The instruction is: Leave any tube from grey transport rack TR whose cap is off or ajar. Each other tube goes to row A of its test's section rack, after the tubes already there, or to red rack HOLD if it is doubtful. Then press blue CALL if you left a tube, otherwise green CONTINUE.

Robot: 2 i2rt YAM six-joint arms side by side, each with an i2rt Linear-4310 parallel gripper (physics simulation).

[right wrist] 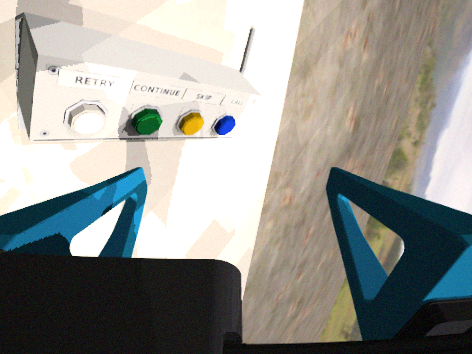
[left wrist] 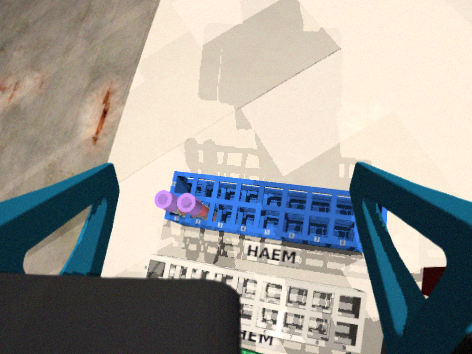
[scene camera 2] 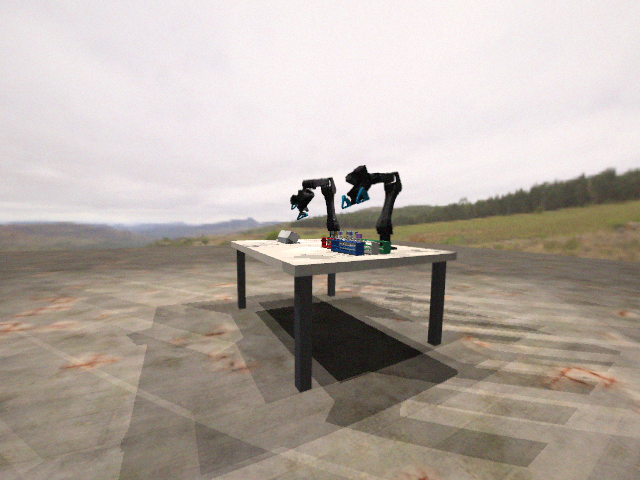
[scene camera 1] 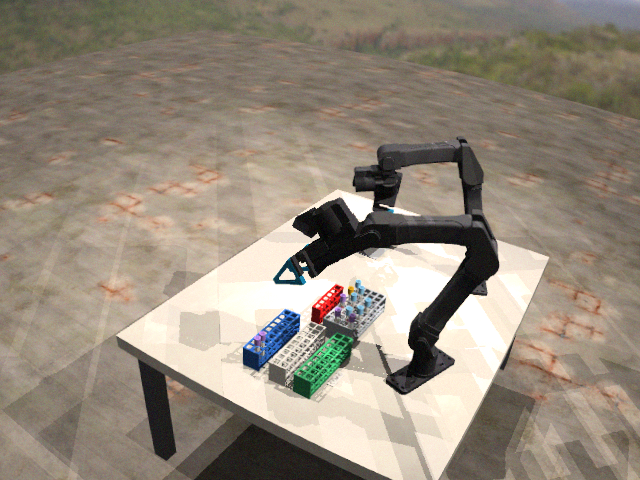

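Seen in the pictures: left gripper, fingertip midpoint: (left wrist: 234,175) (scene camera 2: 349,205) (scene camera 1: 281,275); right gripper, fingertip midpoint: (right wrist: 236,177) (scene camera 2: 294,214) (scene camera 1: 386,199); left arm's base, origin of the base link: (scene camera 1: 421,372).
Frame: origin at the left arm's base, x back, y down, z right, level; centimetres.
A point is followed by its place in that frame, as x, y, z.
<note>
The grey transport rack (scene camera 1: 338,332) @[-22.0, -3.3, -9.3] holds several tubes with light-blue, purple and orange caps; cap seating is too small to tell. The blue HAEM rack (scene camera 1: 251,360) @[-26.1, -2.6, -33.9] (left wrist: 310,241) @[-29.3, -3.0, -20.4] holds two purple-capped tubes (scene camera 1: 260,337) @[-25.5, -9.4, -31.7] (left wrist: 187,203) @[-26.6, -9.4, -30.2] at its left end. The white rack (scene camera 1: 278,373) @[-17.9, -3.4, -31.8] (left wrist: 357,322) @[-25.2, -5.7, -13.9] and green rack (scene camera 1: 302,386) @[-11.3, -3.1, -29.7] stand beside it. The red rack (scene camera 1: 316,314) @[-31.2, -3.6, -9.2] is next to the grey one. My left gripper (left wrist: 234,175) @[-28.7, -22.4, -23.5] (scene camera 2: 355,199) @[-28.7, -22.4, -23.5] is open and empty, high above the blue rack. My right gripper (right wrist: 236,177) @[-50.6, -19.3, 34.8] is open and empty, with green CONTINUE (right wrist: 146,121) @[-51.6, -7.1, 36.4] and blue CALL (right wrist: 225,125) @[-54.4, -7.1, 45.9] beyond it.
The grey button box (right wrist: 135,47) @[-57.1, -5.0, 34.3] (scene camera 2: 287,237) @[-55.7, -4.2, 28.0] also carries white RETRY (right wrist: 87,121) @[-50.1, -7.1, 31.9] and yellow SKIP (right wrist: 191,123) @[-53.0, -7.1, 41.1] buttons. The table edge runs near the right gripper. In scene camera 1 the left arm reaches over the table beside the racks.
</note>
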